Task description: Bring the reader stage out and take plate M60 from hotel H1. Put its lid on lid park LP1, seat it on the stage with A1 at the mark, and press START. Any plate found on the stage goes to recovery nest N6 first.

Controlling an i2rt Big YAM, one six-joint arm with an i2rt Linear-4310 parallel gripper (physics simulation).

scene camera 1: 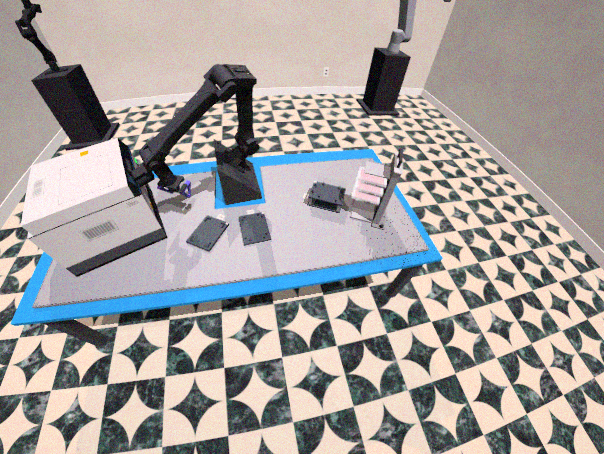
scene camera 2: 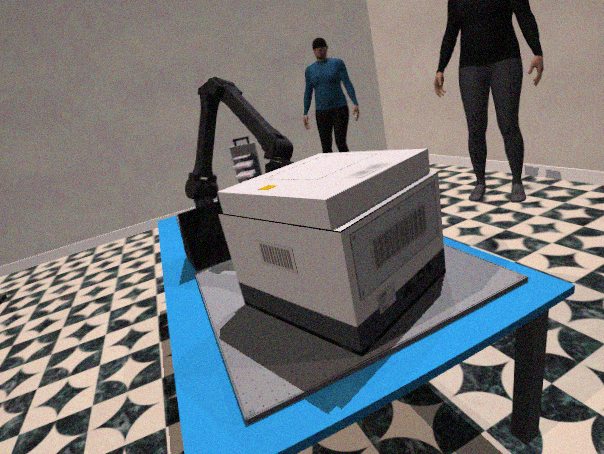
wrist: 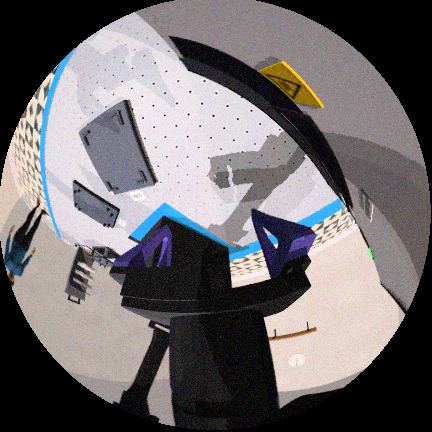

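Seen in the pictures: gripper, between the fingertips: (scene camera 1: 181, 194) (wrist: 208, 221); arm's base, origin of its link: (scene camera 1: 232, 161) (scene camera 2: 212, 219).
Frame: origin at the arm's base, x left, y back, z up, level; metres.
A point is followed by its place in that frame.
The white reader (scene camera 1: 75, 200) @(x -0.509, y -0.378, z 0.186 m) (scene camera 2: 295, 250) @(x -0.701, y -0.087, z 0.074 m) stands at one end of the table; its grey front with a yellow warning label (wrist: 291, 84) shows in the wrist view. No stage shows outside it. My gripper (scene camera 1: 185, 188) @(x -0.233, y -0.177, z -0.021 m) (wrist: 208, 221) @(x -0.233, y -0.177, z -0.021 m) is open and empty, above the board beside the reader's front. The dark nest N6 (scene camera 1: 207, 233) @(x -0.133, y -0.334, z -0.123 m) (wrist: 120, 150) @(x -0.154, y -0.315, z -0.123 m) holds no plate. A second dark nest (scene camera 1: 255, 228) @(x 0.079, y -0.335, z -0.125 m) (wrist: 95, 204) @(x 0.044, y -0.319, z -0.125 m) lies beside it, its label unreadable. A rack with pale plates (scene camera 1: 384, 207) (wrist: 75, 272) stands at the far end; which is M60 cannot be told. START is not visible.
A dark low fixture (scene camera 1: 326, 195) @(x 0.431, y -0.222, z -0.075 m) stands between the nests and the rack. The arm's black base (scene camera 1: 239, 185) @(x 0.026, y -0.140, z -0.036 m) stands at the table's back edge. A person in blue (scene camera 2: 327, 85) (wrist: 19, 250) and one in black (scene camera 2: 492, 95) stand beyond the table.
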